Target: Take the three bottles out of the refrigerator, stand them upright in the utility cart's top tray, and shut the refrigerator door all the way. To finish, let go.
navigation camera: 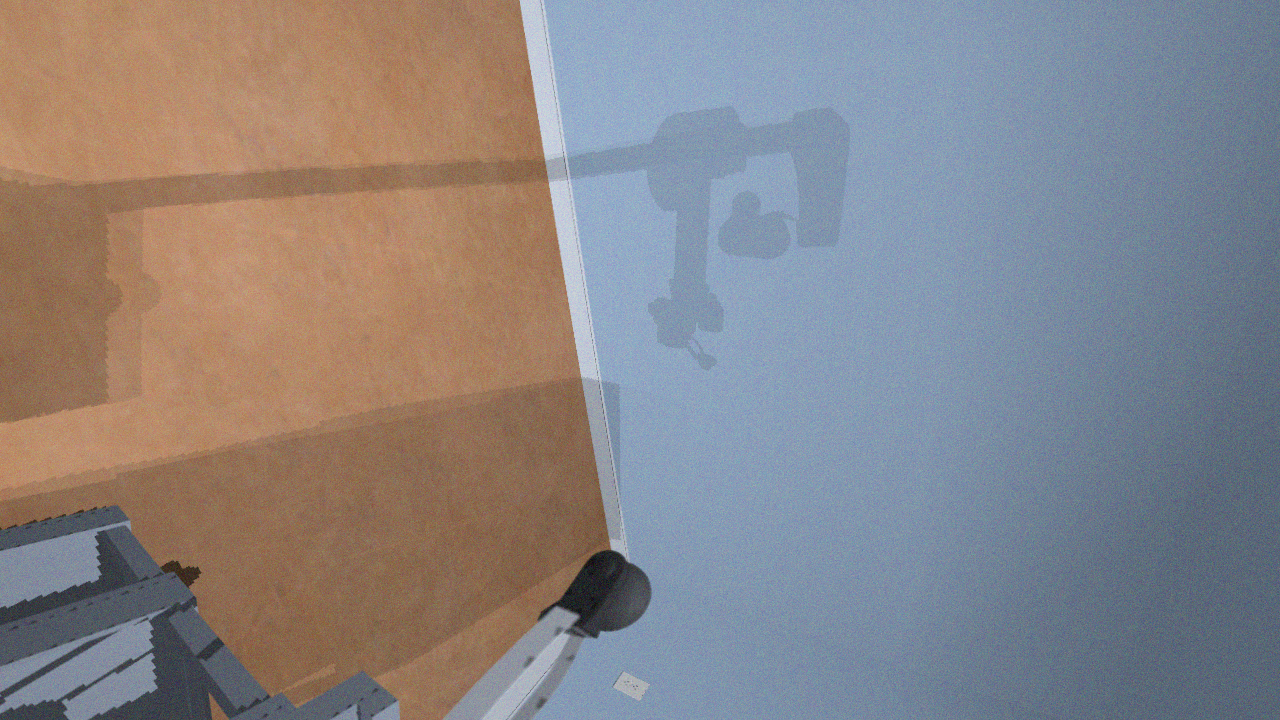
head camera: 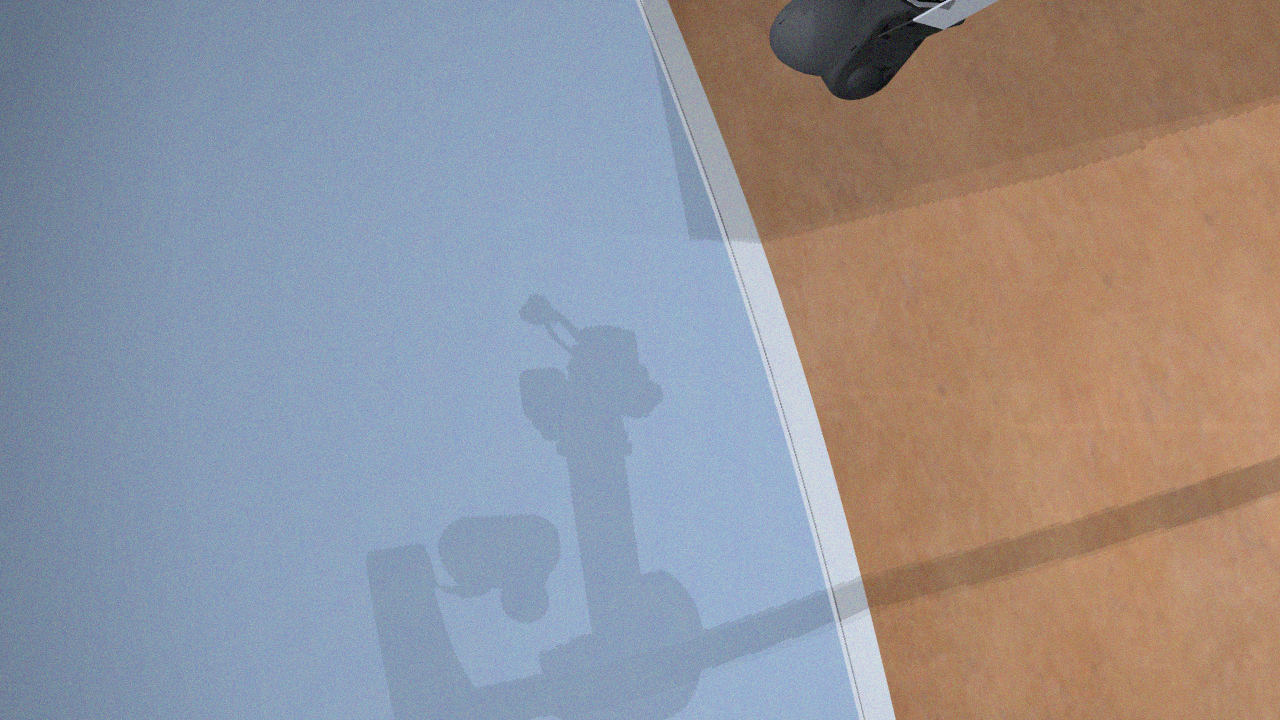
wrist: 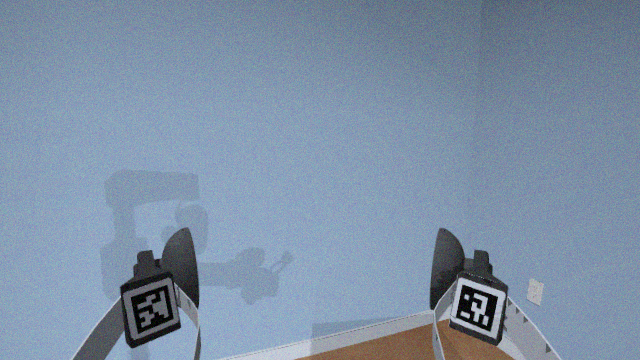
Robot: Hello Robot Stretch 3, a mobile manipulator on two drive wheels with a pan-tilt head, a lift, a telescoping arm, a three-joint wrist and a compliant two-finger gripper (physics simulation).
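My gripper (wrist: 314,256) is open in the wrist view, with its two fingers wide apart and the blue wall beyond them. One dark fingertip (head camera: 845,44) (navigation camera: 608,591) shows at the top of the head view and at the bottom of the navigation view. Part of the grey utility cart (navigation camera: 89,616) shows at the lower left of the navigation view, left of that fingertip. I cannot tell what stands in its top tray. The bottles, the refrigerator and its door do not show in these views.
A blue wall (head camera: 268,268) (navigation camera: 984,447) (wrist: 300,125) meets the brown floor (head camera: 1074,313) (navigation camera: 358,268) (wrist: 380,347) along a white baseboard (head camera: 801,402) (navigation camera: 566,223) (wrist: 350,337). The robot's shadow falls on the wall. A wall outlet (navigation camera: 631,685) (wrist: 535,292) is low near the corner.
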